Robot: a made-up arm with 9 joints.
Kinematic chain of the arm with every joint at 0, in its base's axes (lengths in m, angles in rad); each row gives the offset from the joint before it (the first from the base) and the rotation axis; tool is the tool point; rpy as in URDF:
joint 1: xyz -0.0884 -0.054 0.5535 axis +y
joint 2: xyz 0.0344 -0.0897 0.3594 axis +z
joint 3: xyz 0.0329 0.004 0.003 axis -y
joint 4: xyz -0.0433 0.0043 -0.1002 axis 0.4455 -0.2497 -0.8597
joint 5: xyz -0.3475 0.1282 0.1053 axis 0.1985 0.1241 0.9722
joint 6: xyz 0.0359 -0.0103 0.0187 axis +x
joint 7: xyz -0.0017 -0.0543 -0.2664 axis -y
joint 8: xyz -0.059 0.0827 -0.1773 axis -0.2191 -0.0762 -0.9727
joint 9: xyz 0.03 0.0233 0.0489 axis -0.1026 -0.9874 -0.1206
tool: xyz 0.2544 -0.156 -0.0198 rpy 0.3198 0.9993 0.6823
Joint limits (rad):
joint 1: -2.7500..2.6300
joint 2: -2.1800..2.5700
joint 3: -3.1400..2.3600
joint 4: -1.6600..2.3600
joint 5: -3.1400..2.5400
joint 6: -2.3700..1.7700
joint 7: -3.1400..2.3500
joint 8: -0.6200..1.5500
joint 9: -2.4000..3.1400
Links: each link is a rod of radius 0.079 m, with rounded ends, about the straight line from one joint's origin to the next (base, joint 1, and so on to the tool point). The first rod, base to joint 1, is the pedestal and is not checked.
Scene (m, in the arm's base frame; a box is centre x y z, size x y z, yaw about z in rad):
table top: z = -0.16
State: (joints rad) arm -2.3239 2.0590 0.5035 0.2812 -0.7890 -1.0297 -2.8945 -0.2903 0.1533
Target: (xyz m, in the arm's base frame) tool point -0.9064 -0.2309 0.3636
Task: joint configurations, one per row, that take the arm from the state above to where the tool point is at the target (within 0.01 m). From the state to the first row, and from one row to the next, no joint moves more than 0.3 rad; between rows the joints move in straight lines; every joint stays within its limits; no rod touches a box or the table.
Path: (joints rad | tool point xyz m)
1: -2.4583 2.2293 0.3250 0.0552 -0.6887 -1.0913 -2.8285 -0.2075 0.2386 | -0.4101 -0.7070 0.7082
2: -2.5928 2.3997 0.1466 -0.1708 -0.5883 -1.1529 -2.7625 -0.1247 0.3239 | -0.7495 -0.5232 0.6272
3: -2.7272 2.5700 -0.0319 -0.3968 -0.4880 -1.2145 -2.6965 -0.0419 0.4092 | -0.9064 -0.2309 0.3636

